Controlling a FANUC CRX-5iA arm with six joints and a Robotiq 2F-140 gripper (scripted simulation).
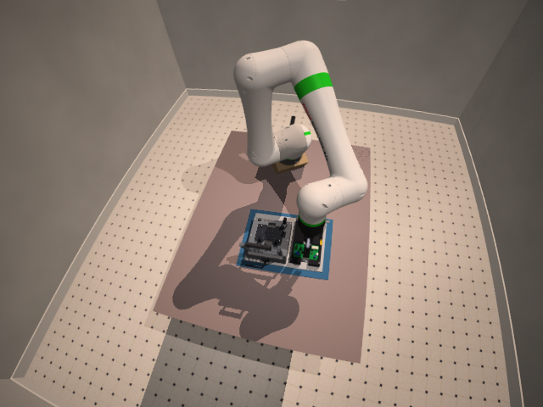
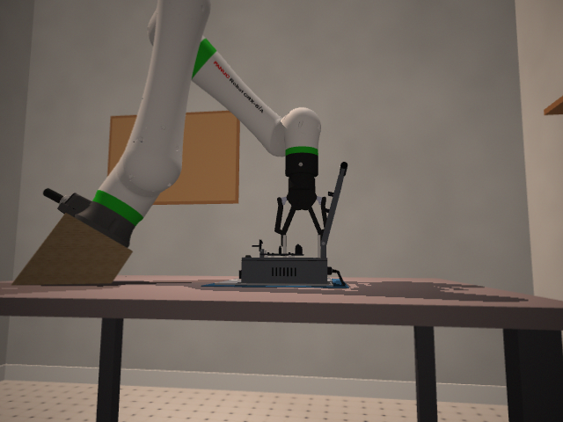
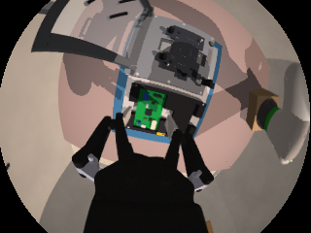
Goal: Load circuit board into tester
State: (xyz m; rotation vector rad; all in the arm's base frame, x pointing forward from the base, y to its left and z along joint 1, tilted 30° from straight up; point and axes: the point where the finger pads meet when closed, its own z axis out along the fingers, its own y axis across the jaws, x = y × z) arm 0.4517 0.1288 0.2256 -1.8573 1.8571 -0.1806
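Now: hand 60 mm above the green circuit board. The rest, counted from my hand: latch hook: 120 mm to the right, 90 mm behind, 10 mm above; then tester: 130 mm to the right, 30 mm above; then tester plate: 170 mm to the right, 20 mm behind, 10 mm below.
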